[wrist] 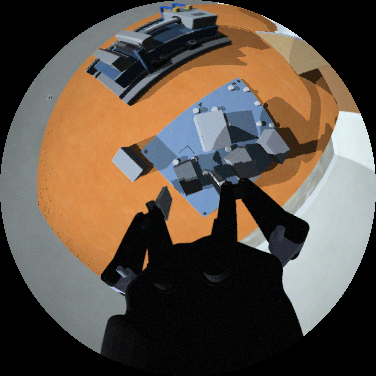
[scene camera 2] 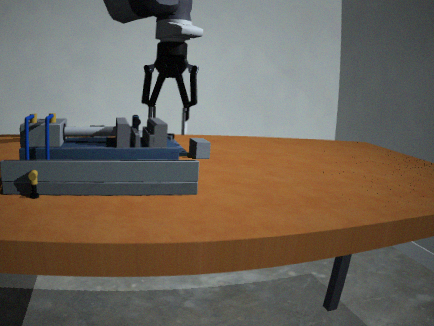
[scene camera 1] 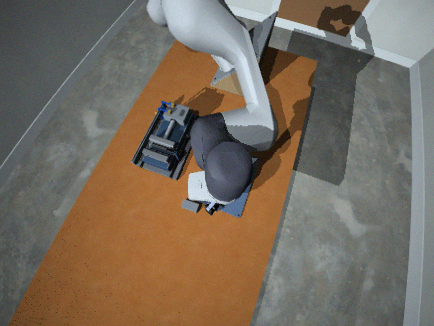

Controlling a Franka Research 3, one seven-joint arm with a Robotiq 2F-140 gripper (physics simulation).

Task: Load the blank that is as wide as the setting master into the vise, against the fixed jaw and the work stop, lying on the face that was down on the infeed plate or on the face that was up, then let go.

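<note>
My gripper (scene camera 2: 168, 120) (wrist: 189, 185) is open and empty, its fingers pointing down above the near part of the blue infeed plate (wrist: 167, 125) (scene camera 1: 241, 206). Several grey blocks stand on the plate: a large one (wrist: 211, 131), two at the right (wrist: 240, 158) (wrist: 273, 142) and a darker one (wrist: 187, 176) near the fingers. Another grey block (scene camera 1: 191, 205) (scene camera 2: 200, 148) (wrist: 130, 164) lies on the table just off the plate's corner. I cannot tell which is the setting master. The vise (scene camera 1: 159, 159) (scene camera 2: 100, 153) has its jaws apart; in scene camera 2 its fixed jaw (scene camera 2: 158, 131) is at the right.
The vise's tray (scene camera 2: 100, 171) (scene camera 1: 180, 172) has raised side rails. Blue bent handles (scene camera 2: 27, 137) (scene camera 1: 162, 107) with yellow ends rise at the screw end. A tan wedge-shaped stand (scene camera 1: 229, 84) (wrist: 295, 52) is near the arm's base. The arm hides most of the plate in scene camera 1.
</note>
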